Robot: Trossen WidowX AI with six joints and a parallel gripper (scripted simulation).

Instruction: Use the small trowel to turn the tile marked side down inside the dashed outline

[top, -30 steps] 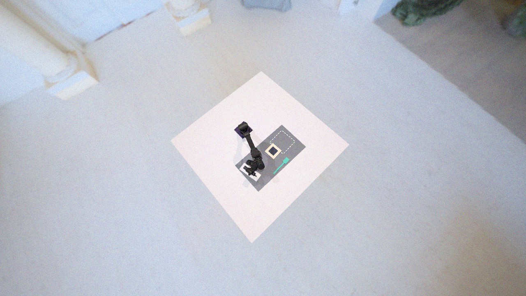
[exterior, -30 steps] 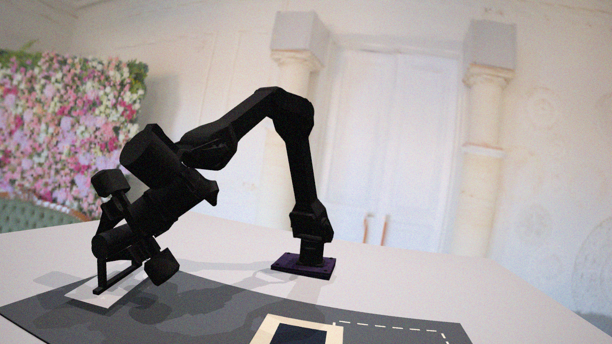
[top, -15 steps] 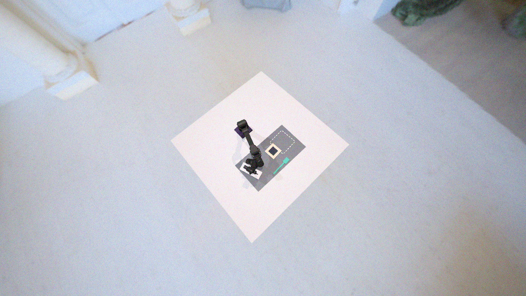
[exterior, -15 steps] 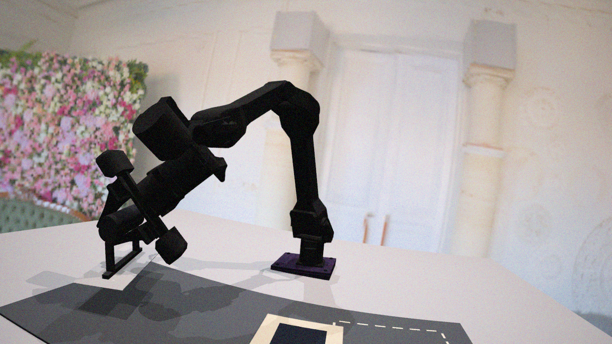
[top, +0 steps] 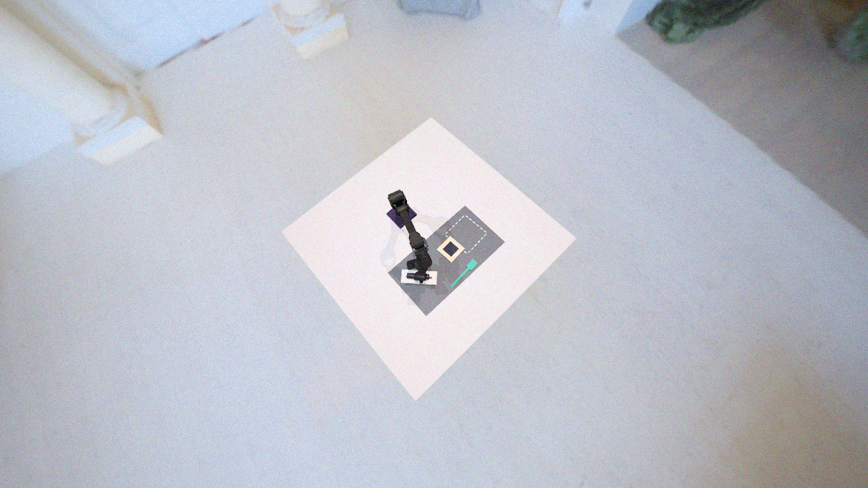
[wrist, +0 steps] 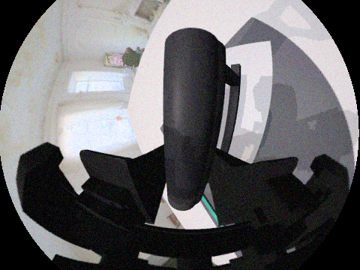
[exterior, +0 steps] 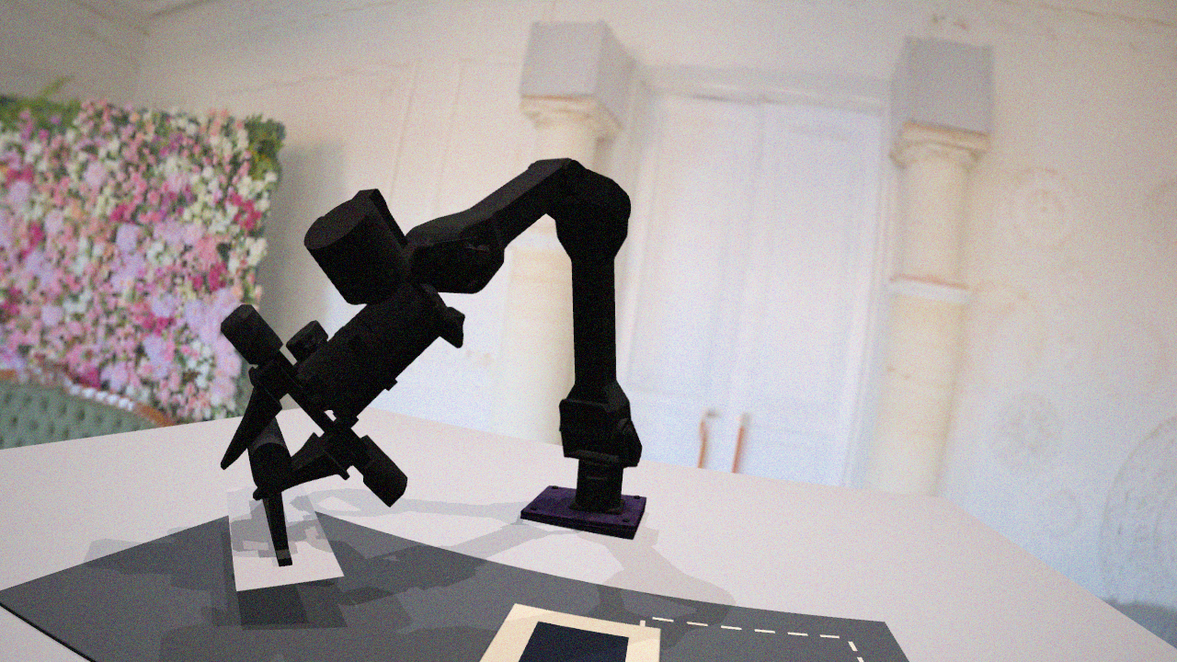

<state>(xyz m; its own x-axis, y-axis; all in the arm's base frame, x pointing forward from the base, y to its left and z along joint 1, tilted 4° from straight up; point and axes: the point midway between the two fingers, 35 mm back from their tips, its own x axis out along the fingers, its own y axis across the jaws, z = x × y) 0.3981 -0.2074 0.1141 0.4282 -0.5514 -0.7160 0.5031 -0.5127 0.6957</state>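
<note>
Right now my gripper tip is 2 cm to the right of the dark trowel, 2 cm past it and 1 cm above it. From my gripper tip the other things lie so: grey mat (22 cm to the left, 10 cm below, 1 cm behind); teal trowel (23 cm to the left, 13 cm ahead, 8 cm below); tile (27 cm to the left, 8 cm below, 3 cm behind).
</note>
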